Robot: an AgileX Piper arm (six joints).
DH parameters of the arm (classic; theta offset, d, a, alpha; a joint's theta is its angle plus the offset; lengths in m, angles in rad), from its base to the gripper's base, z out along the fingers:
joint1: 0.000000 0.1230 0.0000 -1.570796
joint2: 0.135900 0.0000 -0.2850 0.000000
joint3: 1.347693 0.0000 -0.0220 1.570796
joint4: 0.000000 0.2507 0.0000 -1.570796
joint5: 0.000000 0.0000 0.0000 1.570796
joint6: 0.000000 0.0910 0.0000 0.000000
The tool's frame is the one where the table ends.
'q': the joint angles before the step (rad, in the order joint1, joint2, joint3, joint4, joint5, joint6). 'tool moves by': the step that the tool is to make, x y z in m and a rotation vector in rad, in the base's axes. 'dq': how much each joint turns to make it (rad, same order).
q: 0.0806, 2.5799, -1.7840, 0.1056, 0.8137, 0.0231
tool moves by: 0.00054, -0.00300, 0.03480, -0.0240, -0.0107, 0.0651
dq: -0.0024, -0.0784, 0.0071, -0.0335, 0.0655, -0.0422
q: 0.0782, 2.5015, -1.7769, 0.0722, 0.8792, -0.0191
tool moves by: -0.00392, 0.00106, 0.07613, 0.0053, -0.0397, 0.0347
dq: 0.0020, -0.1644, 0.0000, -0.0009, 0.1261, -0.0246
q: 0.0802, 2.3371, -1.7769, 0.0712, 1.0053, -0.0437
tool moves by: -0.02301, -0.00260, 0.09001, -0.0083, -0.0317, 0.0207
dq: 0.0001, -0.2022, 0.0012, -0.0153, 0.1706, -0.0050
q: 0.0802, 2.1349, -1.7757, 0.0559, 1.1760, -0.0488
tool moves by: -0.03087, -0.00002, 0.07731, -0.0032, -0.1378, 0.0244
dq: 0.0085, -0.2006, 0.0296, -0.0131, 0.0346, -0.0120
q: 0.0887, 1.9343, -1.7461, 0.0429, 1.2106, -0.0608
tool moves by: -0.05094, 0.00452, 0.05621, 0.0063, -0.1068, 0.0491
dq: 0.0241, -0.2202, 0.1030, 0.0035, 0.0115, -0.0259
